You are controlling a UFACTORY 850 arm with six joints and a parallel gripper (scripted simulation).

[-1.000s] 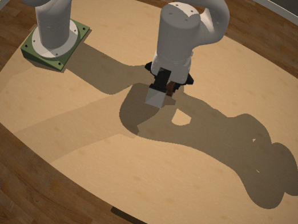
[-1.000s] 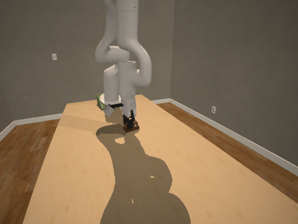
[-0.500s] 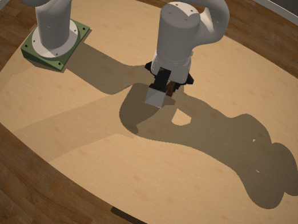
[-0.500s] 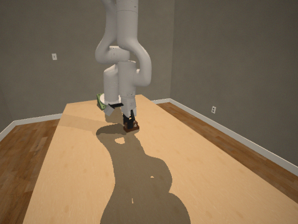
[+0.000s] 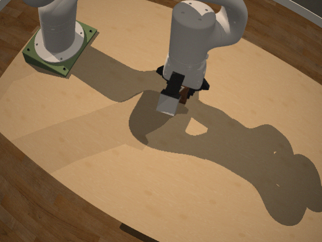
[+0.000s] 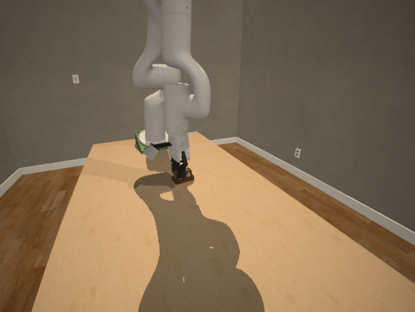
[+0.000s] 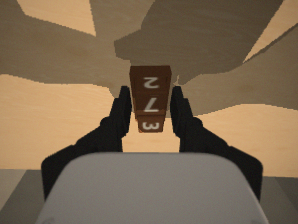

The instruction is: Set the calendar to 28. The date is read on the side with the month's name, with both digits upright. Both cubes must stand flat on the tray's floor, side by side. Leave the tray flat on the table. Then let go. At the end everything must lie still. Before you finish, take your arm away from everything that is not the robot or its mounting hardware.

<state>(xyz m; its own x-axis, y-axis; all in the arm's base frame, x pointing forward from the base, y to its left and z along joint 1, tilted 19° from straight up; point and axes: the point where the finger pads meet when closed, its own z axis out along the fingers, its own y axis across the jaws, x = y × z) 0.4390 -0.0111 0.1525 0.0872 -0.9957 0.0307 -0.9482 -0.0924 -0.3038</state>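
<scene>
The tray is 4 cm below my hand and 2 cm to the left of it.
</scene>
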